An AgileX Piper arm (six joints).
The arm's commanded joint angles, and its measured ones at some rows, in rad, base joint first. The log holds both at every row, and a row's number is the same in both.
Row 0, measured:
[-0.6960 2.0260 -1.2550 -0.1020 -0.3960 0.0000]
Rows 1 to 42, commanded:
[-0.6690 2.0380 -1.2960 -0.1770 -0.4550 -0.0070]
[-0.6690 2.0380 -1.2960 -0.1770 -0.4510 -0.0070]
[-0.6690 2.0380 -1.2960 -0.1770 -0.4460 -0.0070]
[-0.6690 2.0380 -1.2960 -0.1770 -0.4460 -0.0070]
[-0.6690 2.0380 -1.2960 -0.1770 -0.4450 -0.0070]
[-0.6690 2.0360 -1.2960 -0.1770 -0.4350 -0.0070]
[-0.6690 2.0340 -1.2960 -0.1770 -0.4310 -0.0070]
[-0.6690 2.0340 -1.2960 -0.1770 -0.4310 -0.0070]
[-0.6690 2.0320 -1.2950 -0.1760 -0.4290 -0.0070]
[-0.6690 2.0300 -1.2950 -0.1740 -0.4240 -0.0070]
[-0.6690 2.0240 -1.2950 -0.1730 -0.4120 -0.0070]
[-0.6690 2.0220 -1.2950 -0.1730 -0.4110 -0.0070]
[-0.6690 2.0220 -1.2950 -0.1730 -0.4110 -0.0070]
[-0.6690 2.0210 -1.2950 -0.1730 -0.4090 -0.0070]
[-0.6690 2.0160 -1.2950 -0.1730 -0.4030 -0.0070]
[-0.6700 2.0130 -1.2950 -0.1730 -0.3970 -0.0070]
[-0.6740 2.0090 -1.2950 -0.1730 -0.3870 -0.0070]
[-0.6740 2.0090 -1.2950 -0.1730 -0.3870 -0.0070]
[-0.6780 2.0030 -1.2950 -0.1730 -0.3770 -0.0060]
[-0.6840 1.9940 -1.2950 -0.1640 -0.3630 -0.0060]
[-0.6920 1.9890 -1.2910 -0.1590 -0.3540 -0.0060]
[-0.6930 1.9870 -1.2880 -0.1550 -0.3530 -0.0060]
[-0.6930 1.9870 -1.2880 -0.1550 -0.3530 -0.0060]
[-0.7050 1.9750 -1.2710 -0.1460 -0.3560 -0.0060]
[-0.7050 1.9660 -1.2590 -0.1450 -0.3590 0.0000]
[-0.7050 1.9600 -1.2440 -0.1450 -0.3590 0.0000]
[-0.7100 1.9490 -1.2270 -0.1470 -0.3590 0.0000]
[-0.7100 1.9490 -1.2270 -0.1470 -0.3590 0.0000]
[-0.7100 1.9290 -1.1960 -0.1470 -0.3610 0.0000]
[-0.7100 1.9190 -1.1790 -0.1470 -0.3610 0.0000]
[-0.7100 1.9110 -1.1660 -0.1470 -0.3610 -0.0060]
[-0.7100 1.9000 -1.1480 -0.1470 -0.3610 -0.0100]
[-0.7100 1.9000 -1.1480 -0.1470 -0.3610 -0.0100]
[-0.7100 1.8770 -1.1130 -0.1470 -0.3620 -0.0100]
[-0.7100 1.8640 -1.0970 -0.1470 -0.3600 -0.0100]
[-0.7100 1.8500 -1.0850 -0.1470 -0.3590 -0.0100]
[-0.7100 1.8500 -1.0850 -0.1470 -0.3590 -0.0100]
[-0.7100 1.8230 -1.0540 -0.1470 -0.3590 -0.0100]
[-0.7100 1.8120 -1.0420 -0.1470 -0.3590 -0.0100]
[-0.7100 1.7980 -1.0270 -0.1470 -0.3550 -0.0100]
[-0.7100 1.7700 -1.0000 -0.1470 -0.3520 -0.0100]
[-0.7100 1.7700 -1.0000 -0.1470 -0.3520 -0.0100]
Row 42, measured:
[-0.7050 1.8170 -1.0320 -0.1360 -0.3500 0.0000]
